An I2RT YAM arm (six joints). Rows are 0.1 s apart.
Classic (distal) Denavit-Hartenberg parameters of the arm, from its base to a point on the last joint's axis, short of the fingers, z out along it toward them. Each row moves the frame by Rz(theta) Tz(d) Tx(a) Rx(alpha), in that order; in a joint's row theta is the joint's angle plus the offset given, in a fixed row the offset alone. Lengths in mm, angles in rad.
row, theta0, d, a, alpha
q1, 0, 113.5, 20, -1.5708
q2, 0, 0, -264, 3.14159
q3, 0.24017, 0, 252.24, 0
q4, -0.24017, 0, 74, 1.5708
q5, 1.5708, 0, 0, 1.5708
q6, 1.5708, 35.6, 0, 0
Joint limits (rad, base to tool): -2.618..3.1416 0..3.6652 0..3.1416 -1.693..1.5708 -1.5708..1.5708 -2.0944..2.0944
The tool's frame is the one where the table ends.
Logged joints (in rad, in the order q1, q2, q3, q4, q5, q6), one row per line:
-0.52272, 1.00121, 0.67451, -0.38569, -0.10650, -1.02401
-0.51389, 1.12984, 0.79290, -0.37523, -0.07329, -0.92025
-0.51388, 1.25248, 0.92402, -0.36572, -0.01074, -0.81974
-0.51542, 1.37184, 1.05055, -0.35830, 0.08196, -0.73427
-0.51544, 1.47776, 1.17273, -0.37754, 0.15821, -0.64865
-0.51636, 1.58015, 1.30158, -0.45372, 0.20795, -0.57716
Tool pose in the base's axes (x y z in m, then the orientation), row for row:
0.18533, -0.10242, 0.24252, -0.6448, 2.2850, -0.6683
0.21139, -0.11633, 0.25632, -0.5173, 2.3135, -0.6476
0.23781, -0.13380, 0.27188, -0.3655, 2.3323, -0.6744
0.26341, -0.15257, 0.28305, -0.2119, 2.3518, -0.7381
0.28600, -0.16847, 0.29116, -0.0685, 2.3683, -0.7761
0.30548, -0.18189, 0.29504, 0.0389, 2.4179, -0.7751
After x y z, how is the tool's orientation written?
As a rotation vector, in radians.
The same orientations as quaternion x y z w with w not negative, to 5 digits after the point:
-0.24667, 0.87414, -0.25566, 0.33117
-0.19830, 0.88687, -0.24825, 0.33542
-0.14019, 0.89455, -0.25866, 0.33650
-0.08092, 0.89814, -0.28188, 0.32763
-0.02604, 0.90043, -0.29507, 0.31856
0.01463, 0.90932, -0.29150, 0.29657

